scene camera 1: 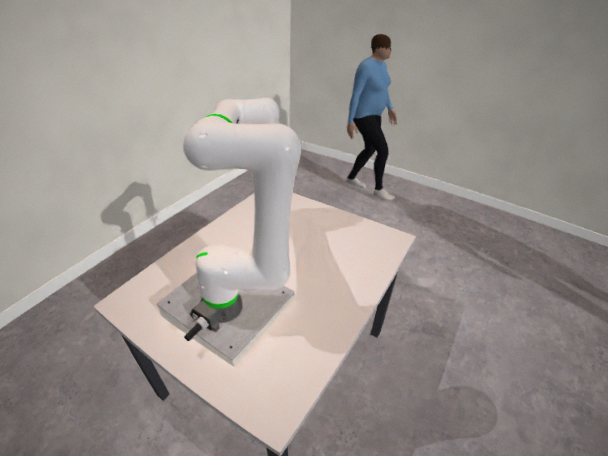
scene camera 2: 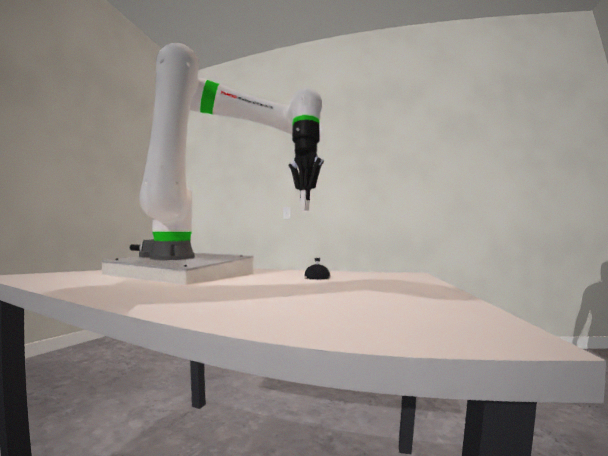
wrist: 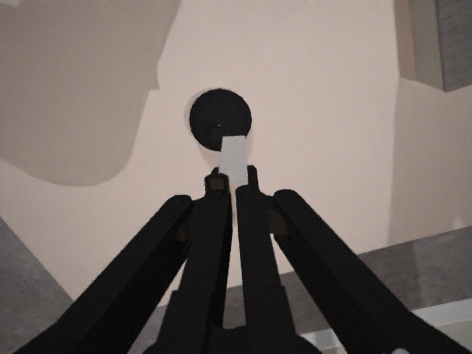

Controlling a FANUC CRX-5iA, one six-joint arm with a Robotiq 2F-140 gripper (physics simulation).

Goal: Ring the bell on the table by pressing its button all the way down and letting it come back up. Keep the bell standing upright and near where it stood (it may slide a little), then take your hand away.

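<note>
The black dome-shaped bell stands upright on the table, with its small button on top in the scene camera 2 view. My gripper is shut and empty, and points down. It hangs well above the bell, slightly to its left in the scene camera 2 view. In the wrist view the pale fingertips overlap the lower edge of the bell, and the button is hard to make out. In the scene camera 1 view the arm hides the bell and the gripper.
The robot's arm rises from a grey base plate on the table, left of the bell in the scene camera 2 view. A person in a blue top is on the floor beyond the table.
</note>
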